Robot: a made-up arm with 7 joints.
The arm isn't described. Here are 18 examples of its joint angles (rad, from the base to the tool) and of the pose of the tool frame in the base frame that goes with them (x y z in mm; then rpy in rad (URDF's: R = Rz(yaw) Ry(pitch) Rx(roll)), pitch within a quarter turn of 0, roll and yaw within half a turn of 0).
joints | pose
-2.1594 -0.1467 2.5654 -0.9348 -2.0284 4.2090 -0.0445 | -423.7 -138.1 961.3 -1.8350 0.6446 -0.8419
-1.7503 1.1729 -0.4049 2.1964 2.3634 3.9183 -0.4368 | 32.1 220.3 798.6 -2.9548 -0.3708 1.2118
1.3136 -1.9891 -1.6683 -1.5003 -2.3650 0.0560 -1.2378 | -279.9 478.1 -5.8 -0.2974 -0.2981 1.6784
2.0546 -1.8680 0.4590 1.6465 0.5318 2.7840 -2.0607 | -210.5 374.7 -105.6 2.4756 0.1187 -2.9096
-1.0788 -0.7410 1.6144 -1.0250 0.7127 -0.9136 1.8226 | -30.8 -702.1 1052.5 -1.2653 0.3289 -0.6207
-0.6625 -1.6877 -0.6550 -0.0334 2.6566 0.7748 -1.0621 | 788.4 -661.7 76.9 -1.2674 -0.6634 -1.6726
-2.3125 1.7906 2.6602 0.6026 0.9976 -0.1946 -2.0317 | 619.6 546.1 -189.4 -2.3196 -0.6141 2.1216
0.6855 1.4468 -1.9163 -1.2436 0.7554 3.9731 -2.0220 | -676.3 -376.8 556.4 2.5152 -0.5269 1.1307
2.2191 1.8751 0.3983 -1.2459 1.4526 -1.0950 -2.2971 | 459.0 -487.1 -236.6 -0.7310 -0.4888 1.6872
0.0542 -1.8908 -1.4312 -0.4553 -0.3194 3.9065 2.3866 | 832.4 59.0 174.8 -1.4313 -0.5505 1.2031
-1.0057 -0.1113 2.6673 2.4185 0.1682 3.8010 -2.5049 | -12.4 117.8 683.6 0.1998 -0.0218 2.1916
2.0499 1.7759 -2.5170 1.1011 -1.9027 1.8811 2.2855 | 727.3 -490.2 50.7 -2.2478 0.1951 -1.5312
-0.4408 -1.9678 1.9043 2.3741 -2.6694 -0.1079 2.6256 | 452.0 111.7 517.1 -2.0851 0.0091 -1.1214
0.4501 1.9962 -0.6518 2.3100 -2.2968 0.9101 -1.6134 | -326.6 -346.4 644.3 0.9912 0.5636 0.1630
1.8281 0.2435 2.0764 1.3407 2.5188 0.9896 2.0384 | -195.2 -528.0 826.4 1.0403 0.4495 -0.5457
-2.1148 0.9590 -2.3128 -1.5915 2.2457 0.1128 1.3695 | 307.7 141.0 1069.3 -1.1276 -1.1748 1.7100
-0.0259 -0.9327 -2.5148 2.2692 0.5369 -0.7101 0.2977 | -8.6 -254.4 674.1 2.9934 0.5793 -3.0222
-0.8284 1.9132 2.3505 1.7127 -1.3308 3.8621 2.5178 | -213.3 516.8 -60.1 -2.0085 1.1740 1.6721
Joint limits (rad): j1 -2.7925..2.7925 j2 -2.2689..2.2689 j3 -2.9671..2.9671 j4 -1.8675..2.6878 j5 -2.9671..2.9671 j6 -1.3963..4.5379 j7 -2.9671..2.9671
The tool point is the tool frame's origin. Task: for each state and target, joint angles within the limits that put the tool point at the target. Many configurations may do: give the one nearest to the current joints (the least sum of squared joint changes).
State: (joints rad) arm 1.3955 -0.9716 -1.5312 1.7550 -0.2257 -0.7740 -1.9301
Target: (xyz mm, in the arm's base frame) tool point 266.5 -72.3 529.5
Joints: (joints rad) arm 1.1342 -0.8091 -1.7040 2.5766 -0.0411 -0.8448 -1.9301
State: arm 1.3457 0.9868 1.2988 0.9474 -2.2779 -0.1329 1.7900
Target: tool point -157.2 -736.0 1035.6
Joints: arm 1.7631 0.8277 1.2228 0.9374 -2.2401 -0.1956 1.7900
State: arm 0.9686 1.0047 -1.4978 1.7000 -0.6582 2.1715 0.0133
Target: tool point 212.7 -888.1 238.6
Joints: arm 1.3212 1.6731 -1.7621 1.3441 -0.6255 1.8991 0.0133
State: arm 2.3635 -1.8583 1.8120 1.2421 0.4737 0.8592 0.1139
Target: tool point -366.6 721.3 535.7
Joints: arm 1.5695 -1.6219 2.1767 1.3209 0.4937 0.8890 0.1139
